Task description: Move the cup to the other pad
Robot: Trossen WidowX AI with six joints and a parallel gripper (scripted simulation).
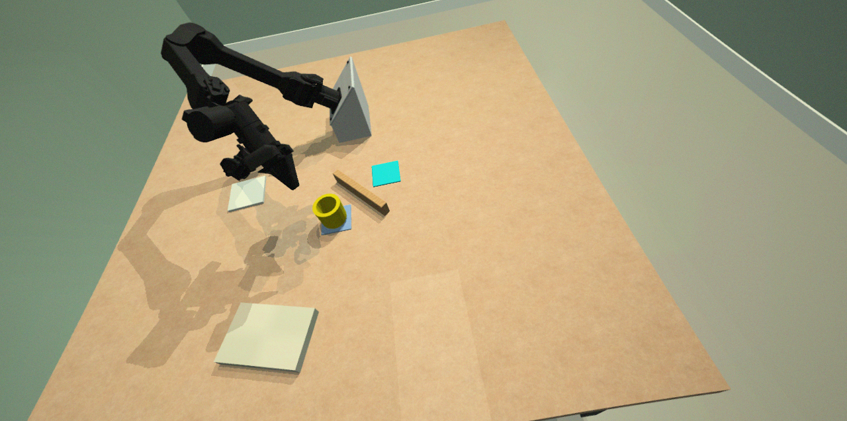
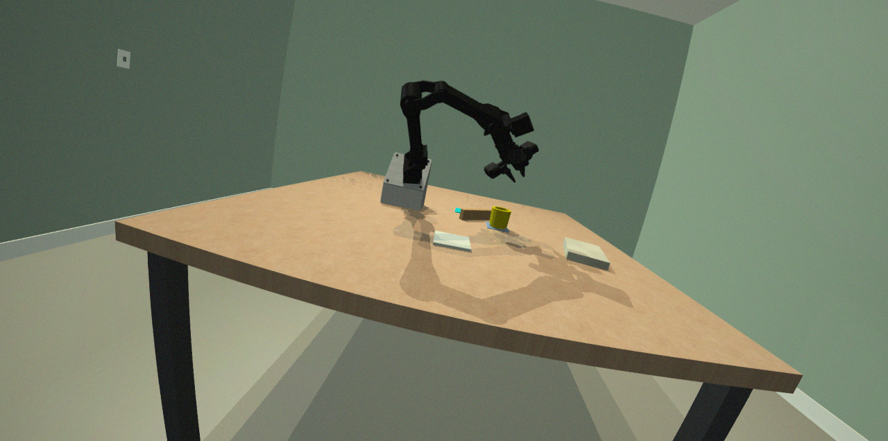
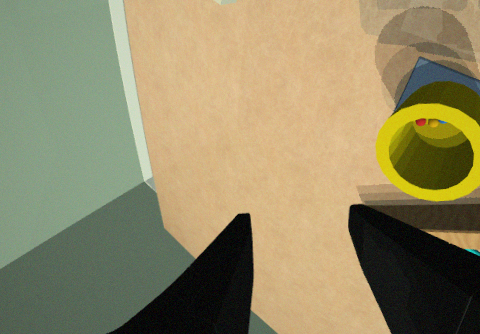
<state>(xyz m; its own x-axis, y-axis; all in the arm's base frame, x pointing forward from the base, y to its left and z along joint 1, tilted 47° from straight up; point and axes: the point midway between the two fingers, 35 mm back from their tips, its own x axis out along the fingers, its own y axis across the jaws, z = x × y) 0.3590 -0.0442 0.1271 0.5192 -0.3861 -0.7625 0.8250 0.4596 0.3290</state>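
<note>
My gripper tip is 30 mm past the yellow cup, 30 mm to the right of it and 160 mm above it. The rest, counted from my gripper tip: red marble (10 mm behind, 30 mm to the left, 180 mm below); wooden bar (80 mm behind, 110 mm to the left, 180 mm below); blue pad (30 mm behind, 30 mm to the left, 200 mm below).
</note>
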